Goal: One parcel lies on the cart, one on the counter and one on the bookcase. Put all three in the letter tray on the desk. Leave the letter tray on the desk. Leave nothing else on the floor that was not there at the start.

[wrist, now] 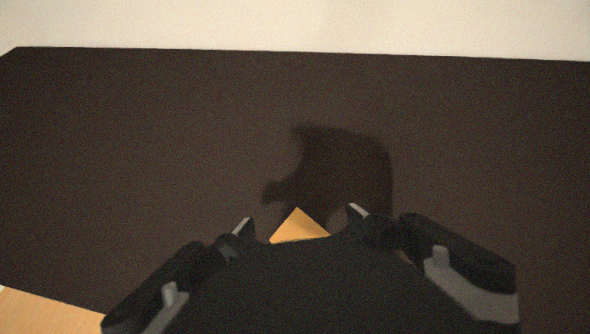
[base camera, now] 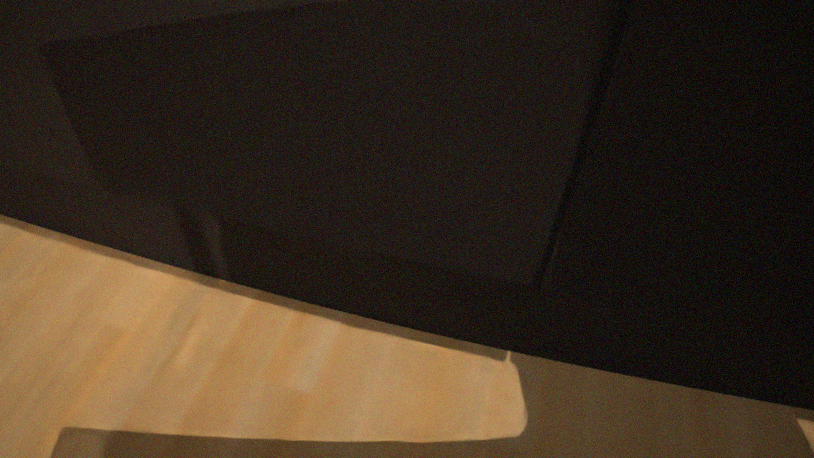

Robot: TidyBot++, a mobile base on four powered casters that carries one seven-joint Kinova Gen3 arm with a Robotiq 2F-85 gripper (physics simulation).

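An orange parcel (wrist: 299, 227) shows in the wrist view on a dark brown top (wrist: 150, 125); one corner points away from the gripper, and its near part is hidden behind the gripper body. The frames do not settle which piece of furniture this top belongs to. My gripper (wrist: 300, 220) is open, above the top, with the visible part of the parcel between its fingertips in the view and a gap on each side. The letter tray, the desk and the other parcels do not show in either view.
A pale wall (wrist: 300, 25) runs behind the top's far edge. Wooden floor (wrist: 45, 312) shows past the top at the lower left. In the base camera view, a large dark furniture face (base camera: 341, 142) stands close, above sunlit wooden floor (base camera: 256, 364) with shadows.
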